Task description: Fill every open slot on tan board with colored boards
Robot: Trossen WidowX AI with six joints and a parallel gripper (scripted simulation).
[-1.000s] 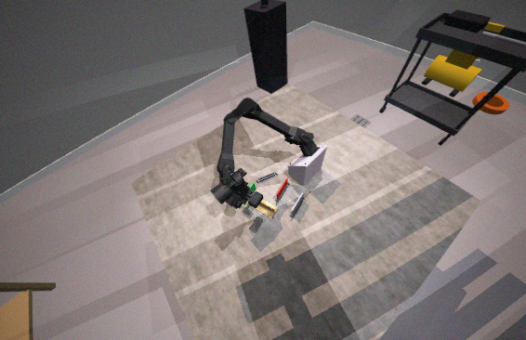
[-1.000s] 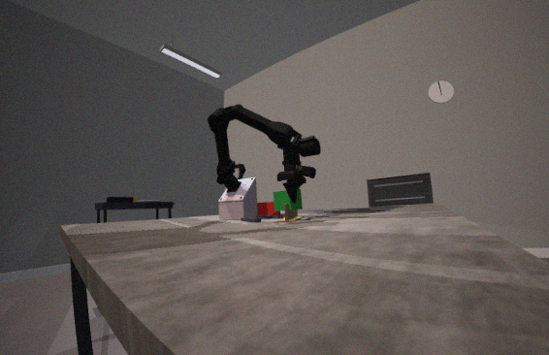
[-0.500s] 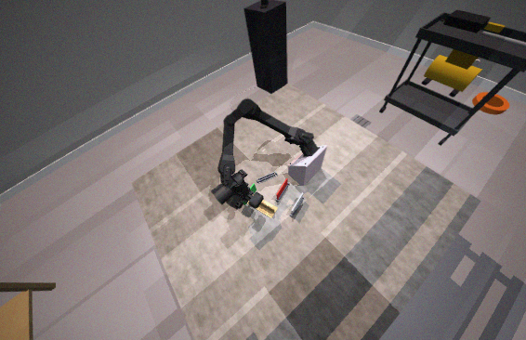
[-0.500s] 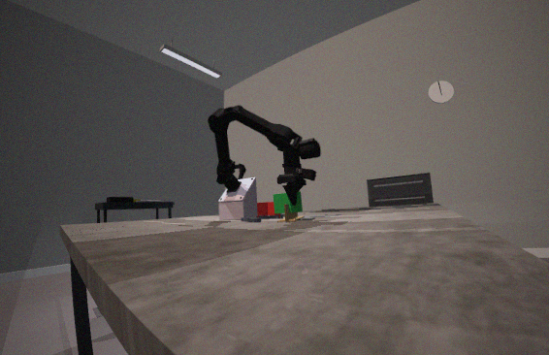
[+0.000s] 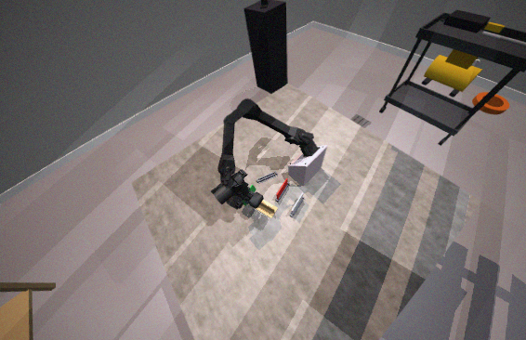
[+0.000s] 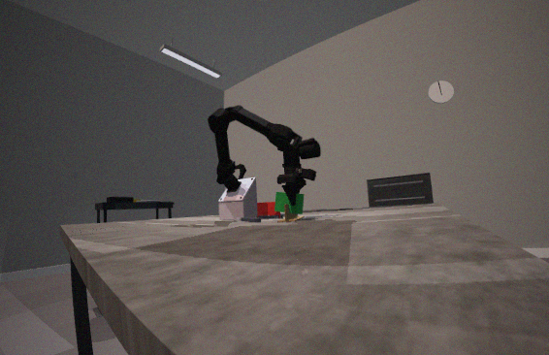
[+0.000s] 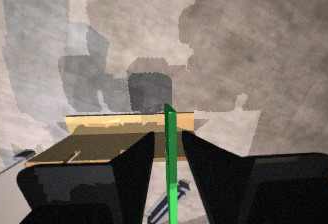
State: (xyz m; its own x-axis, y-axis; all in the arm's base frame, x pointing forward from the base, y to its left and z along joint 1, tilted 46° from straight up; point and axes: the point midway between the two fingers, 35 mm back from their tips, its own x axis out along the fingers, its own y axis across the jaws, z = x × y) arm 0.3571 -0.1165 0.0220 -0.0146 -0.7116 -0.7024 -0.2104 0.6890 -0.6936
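Right now the green board is 2 cm behind my gripper tip. Also, from my gripper tip: tan board 3 cm behind, 4 cm to the left, 3 cm below; then grey-white board 15 cm behind, 19 cm to the left, 3 cm below; then red board 16 cm behind, 8 cm to the left, 3 cm below.
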